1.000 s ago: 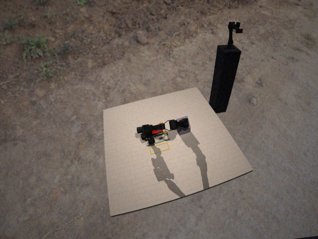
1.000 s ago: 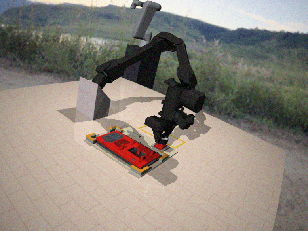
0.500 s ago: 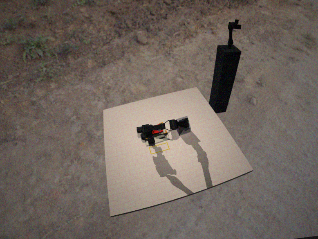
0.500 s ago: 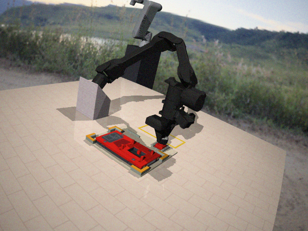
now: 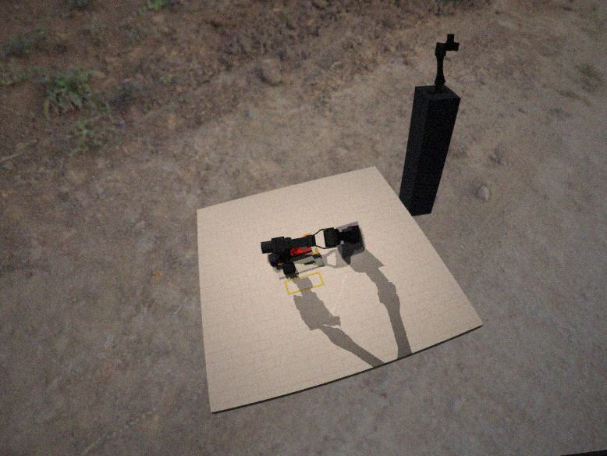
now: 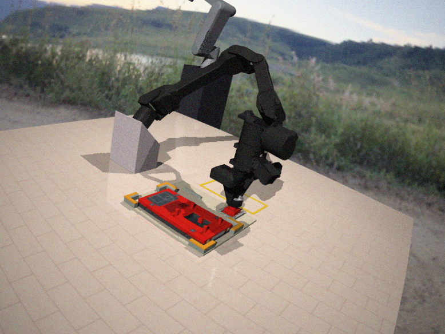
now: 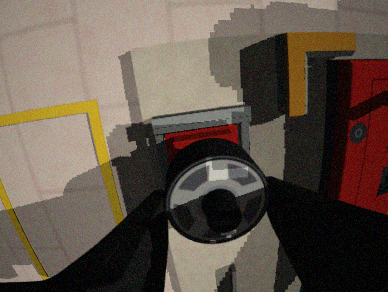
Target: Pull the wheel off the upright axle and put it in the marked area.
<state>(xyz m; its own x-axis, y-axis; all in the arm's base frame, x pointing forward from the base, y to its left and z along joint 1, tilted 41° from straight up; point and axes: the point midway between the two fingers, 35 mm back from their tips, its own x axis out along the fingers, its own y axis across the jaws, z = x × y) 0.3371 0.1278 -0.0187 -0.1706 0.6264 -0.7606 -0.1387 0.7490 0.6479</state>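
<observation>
Right now the dark wheel is right at my gripper tip.
</observation>
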